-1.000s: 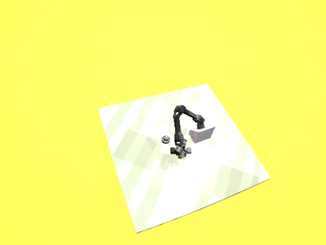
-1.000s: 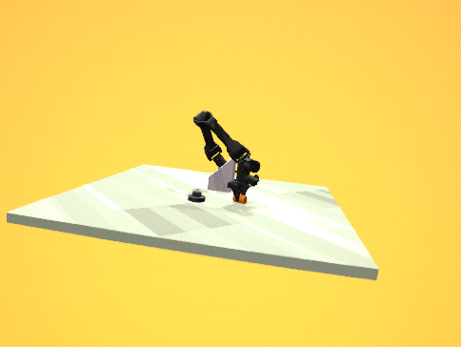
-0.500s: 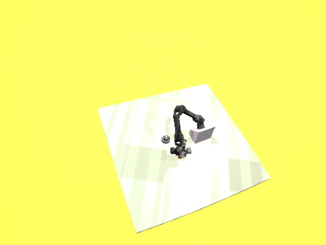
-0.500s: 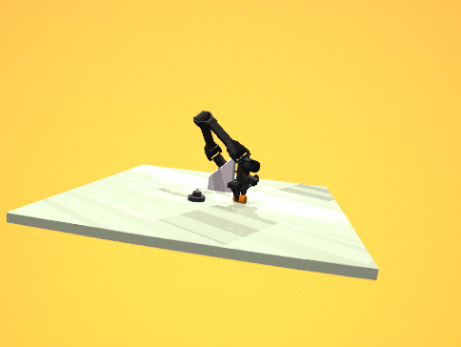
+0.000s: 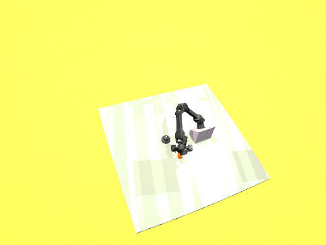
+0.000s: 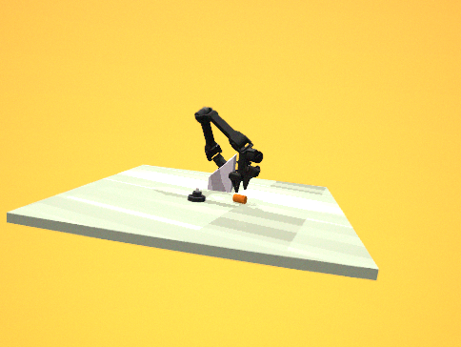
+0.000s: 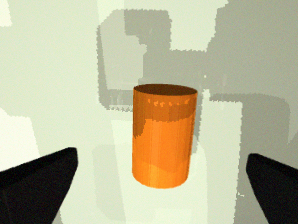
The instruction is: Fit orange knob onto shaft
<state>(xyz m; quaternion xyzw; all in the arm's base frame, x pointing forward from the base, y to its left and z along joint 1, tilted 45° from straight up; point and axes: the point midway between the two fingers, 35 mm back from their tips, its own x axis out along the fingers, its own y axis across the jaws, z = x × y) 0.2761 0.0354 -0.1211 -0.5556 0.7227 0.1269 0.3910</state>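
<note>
Now: the orange knob 1 cm ahead of my gripper tip, 1 cm to the left of it and 4 cm below it. Also, from my gripper tip: dark round pedestal (3 cm ahead, 21 cm to the right, 3 cm below).
</note>
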